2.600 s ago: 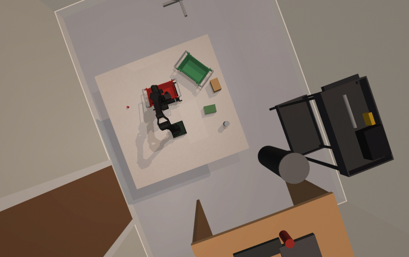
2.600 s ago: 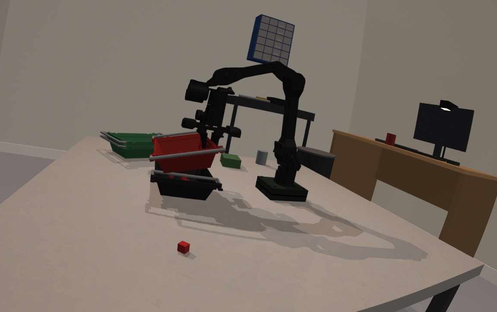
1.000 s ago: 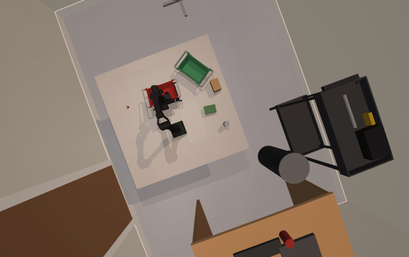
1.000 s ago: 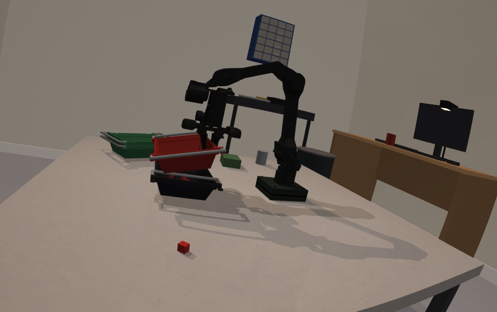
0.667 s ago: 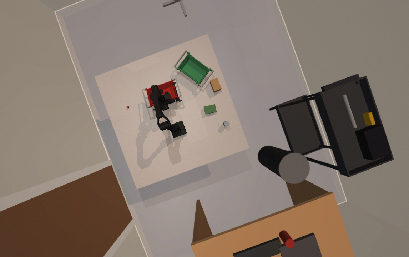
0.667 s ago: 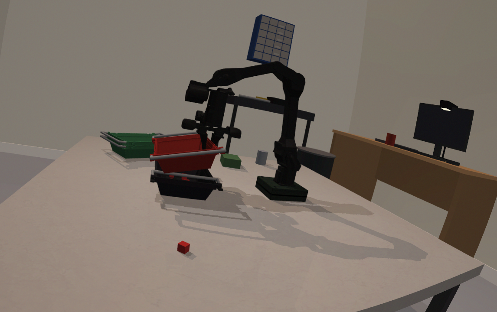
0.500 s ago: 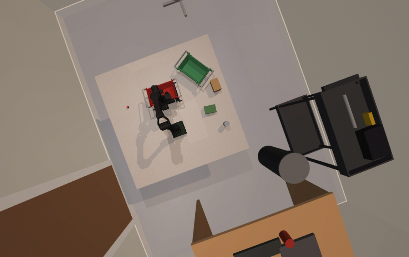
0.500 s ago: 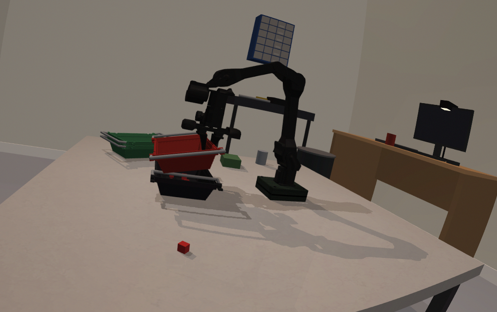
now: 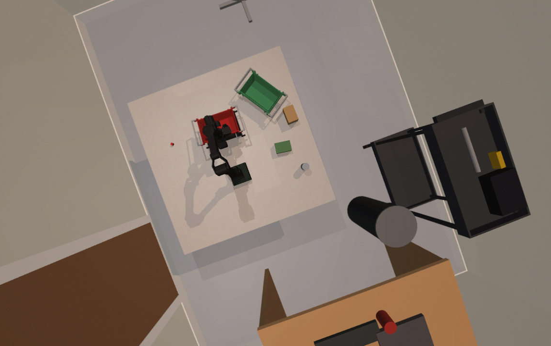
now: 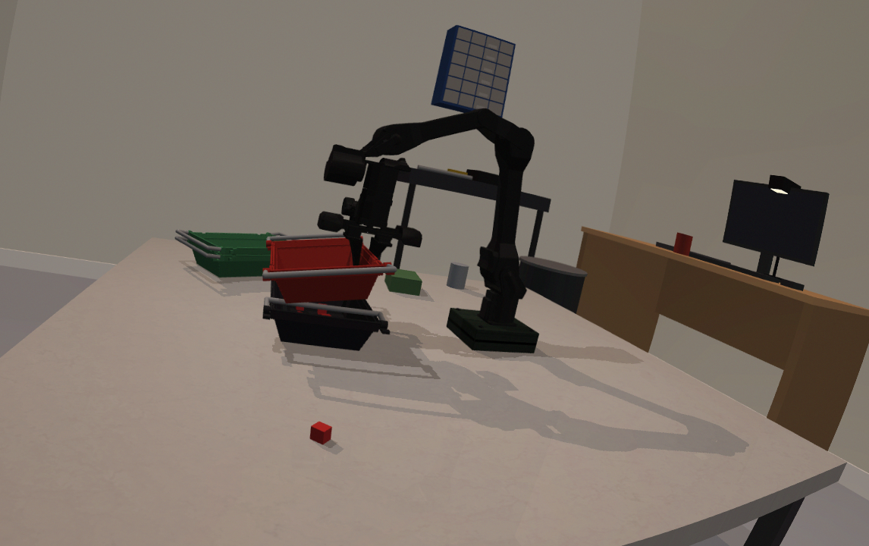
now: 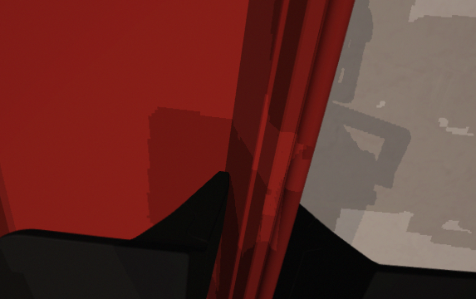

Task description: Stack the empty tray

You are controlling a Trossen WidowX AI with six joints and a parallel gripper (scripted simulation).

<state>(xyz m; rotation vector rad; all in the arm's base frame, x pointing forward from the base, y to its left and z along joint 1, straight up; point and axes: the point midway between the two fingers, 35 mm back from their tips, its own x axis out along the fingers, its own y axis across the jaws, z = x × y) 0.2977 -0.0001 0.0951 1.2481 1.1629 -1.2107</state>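
My gripper tip is 8 cm short of the red tray and 2 cm below it. Round my gripper tip: tan box: 54 cm to the right, 7 cm below; then green box: 39 cm to the right, 22 cm behind, 8 cm below; then grey cylinder: 50 cm to the right, 42 cm behind, 7 cm below.
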